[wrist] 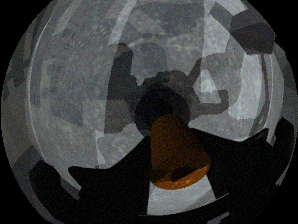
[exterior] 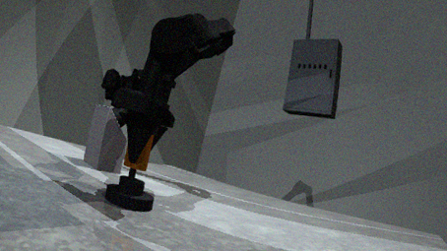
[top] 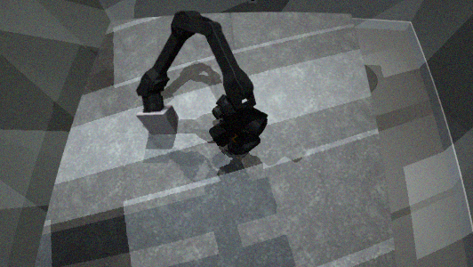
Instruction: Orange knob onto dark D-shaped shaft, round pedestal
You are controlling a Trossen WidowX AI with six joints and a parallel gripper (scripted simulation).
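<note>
Now: gripper tip 2 cm below the knob. The rest, counted from my gripper tip: dark pedestal: 4 cm below.
</note>
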